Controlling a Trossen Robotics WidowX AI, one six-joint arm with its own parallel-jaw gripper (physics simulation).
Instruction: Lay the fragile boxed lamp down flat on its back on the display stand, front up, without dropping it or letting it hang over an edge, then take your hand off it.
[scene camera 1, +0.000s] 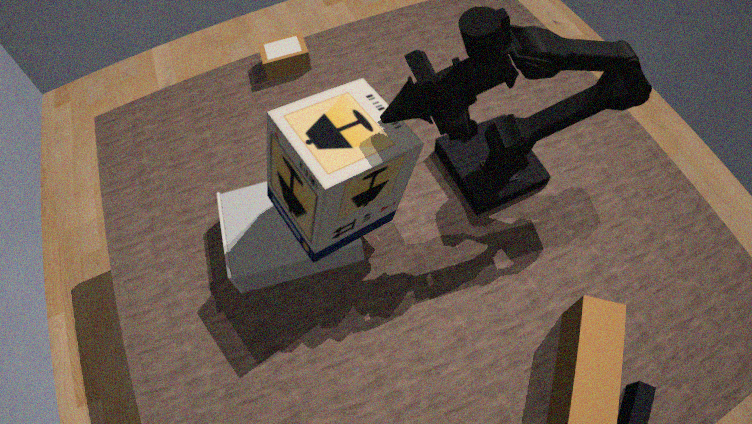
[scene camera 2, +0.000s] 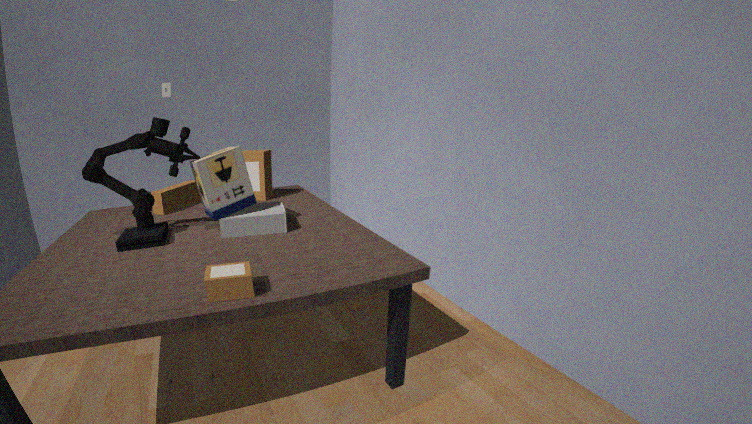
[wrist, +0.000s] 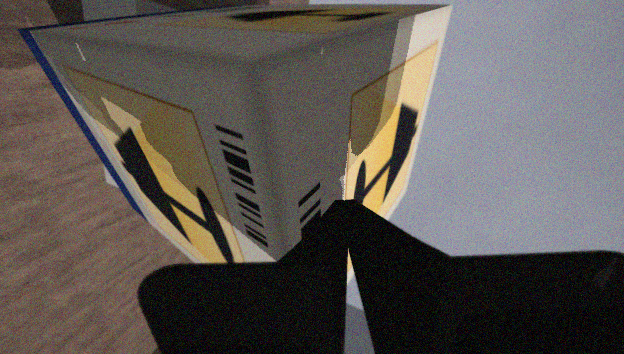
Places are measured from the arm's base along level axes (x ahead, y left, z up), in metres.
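Pixels of known places: gripper, between the fingertips: (scene camera 1: 381, 120) (scene camera 2: 199, 157) (wrist: 344, 209); arm's base, origin of its link: (scene camera 1: 499, 170) (scene camera 2: 146, 228).
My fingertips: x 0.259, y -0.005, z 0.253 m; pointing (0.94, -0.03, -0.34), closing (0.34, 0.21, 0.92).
Note:
For each thing: its top centre in the pictures, then the offset to it from my fingertips. Level surfaces: height alone.
- boxed lamp, centre of its top: (wrist: 422, 172) (scene camera 1: 327, 120) (scene camera 2: 219, 146) dy +0.001, dx +0.082, dz +0.034 m
- small cardboard box, centre of its top: (scene camera 2: 227, 270) (scene camera 1: 282, 47) dy -0.521, dx +0.098, dz -0.230 m
- table, height of its surface: dz -0.290 m
- long tan block, centre of its top: (scene camera 1: 597, 386) (scene camera 2: 176, 186) dy +0.472, dx -0.199, dz -0.180 m
- tall cardboard box, centre of its top: (scene camera 2: 253, 151) dy +0.491, dx +0.238, dz -0.040 m
The boxed lamp (scene camera 1: 342, 134) (scene camera 2: 223, 181) (wrist: 280, 125) is a white box with yellow lamp pictures and a blue band at its base. In the scene camera 2 view it is tilted toward the arm, its low bottom edge at the arm-side end of the stand and the opposite bottom edge raised. The pale display stand (scene camera 1: 244, 205) (scene camera 2: 255, 223) has a thin raised lip at the end away from the arm. My gripper (scene camera 1: 382, 120) (scene camera 2: 198, 156) (wrist: 344, 209) is shut and empty, its tips at the box's upper arm-side edge. Exact contact is hard to tell.
A small cardboard box (scene camera 1: 287, 57) (scene camera 2: 229, 287) stands on the table (scene camera 1: 447, 337) (scene camera 2: 131, 284). A long tan block (scene camera 1: 600, 363) (scene camera 2: 181, 199) and a tall cardboard box (scene camera 2: 261, 184) stand behind the stand in the scene camera 2 view.

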